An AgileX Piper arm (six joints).
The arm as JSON. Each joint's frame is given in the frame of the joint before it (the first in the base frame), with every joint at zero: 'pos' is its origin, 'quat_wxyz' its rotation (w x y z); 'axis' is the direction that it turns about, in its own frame. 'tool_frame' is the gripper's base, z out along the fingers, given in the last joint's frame.
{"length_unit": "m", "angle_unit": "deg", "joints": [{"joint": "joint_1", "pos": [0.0, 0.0, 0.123], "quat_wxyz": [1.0, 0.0, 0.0, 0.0], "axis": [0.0, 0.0, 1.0]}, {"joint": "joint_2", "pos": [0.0, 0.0, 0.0], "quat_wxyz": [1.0, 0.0, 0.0, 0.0], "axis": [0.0, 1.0, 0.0]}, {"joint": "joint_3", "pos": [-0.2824, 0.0, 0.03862], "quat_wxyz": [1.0, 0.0, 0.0, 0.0], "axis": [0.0, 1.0, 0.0]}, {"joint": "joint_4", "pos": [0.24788, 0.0, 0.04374], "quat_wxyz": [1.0, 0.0, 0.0, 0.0], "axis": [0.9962, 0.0, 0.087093]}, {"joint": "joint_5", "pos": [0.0, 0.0, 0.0], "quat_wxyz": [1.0, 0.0, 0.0, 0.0], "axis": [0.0, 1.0, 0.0]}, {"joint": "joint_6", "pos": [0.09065, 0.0, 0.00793], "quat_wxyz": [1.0, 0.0, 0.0, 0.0], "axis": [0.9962, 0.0, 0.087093]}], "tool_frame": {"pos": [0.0, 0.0, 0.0], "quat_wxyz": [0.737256, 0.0, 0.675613, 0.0]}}
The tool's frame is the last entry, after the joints.
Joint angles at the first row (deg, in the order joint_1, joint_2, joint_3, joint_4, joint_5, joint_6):
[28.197, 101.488, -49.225, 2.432, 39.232, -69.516]
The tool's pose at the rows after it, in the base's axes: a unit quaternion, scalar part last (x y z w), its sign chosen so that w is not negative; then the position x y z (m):
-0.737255 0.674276 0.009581 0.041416 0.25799 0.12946 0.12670
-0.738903 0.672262 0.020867 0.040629 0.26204 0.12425 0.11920
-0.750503 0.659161 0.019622 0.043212 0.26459 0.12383 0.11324
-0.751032 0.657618 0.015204 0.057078 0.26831 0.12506 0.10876
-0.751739 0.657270 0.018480 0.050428 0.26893 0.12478 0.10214
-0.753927 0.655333 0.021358 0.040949 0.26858 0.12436 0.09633
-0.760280 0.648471 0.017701 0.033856 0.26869 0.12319 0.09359
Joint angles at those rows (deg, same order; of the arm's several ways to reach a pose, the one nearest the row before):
[25.772, 102.593, -49.225, 4.546, 37.712, -72.840]
[24.097, 104.119, -49.226, 6.751, 36.979, -76.594]
[23.796, 105.320, -49.224, 7.104, 35.558, -79.279]
[23.654, 106.260, -49.226, 8.005, 33.024, -80.461]
[23.547, 107.576, -49.266, 8.147, 32.619, -80.834]
[23.547, 108.697, -49.267, 7.857, 32.620, -80.968]
[23.547, 109.212, -49.267, 6.546, 32.619, -80.969]

